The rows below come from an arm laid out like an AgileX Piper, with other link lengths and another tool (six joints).
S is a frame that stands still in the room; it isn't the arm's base.
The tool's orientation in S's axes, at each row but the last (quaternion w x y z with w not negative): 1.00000, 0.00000, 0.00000, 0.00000; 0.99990, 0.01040, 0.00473, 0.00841; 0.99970, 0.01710, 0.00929, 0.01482; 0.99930, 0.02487, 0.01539, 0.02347
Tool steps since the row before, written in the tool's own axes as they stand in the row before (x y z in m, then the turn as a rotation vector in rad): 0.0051, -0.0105, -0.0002, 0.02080, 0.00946, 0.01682; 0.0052, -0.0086, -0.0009, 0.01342, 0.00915, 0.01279; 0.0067, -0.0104, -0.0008, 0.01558, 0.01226, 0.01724; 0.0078, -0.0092, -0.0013, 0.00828, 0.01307, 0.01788
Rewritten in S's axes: 0.0051, -0.0105, -0.0002, 0.02080, 0.00946, 0.01682; 0.0053, -0.0085, -0.0011, 0.01339, 0.00911, 0.01285; 0.0070, -0.0102, -0.0013, 0.01554, 0.01213, 0.01737; 0.0082, -0.0087, -0.0020, 0.00823, 0.01256, 0.01826
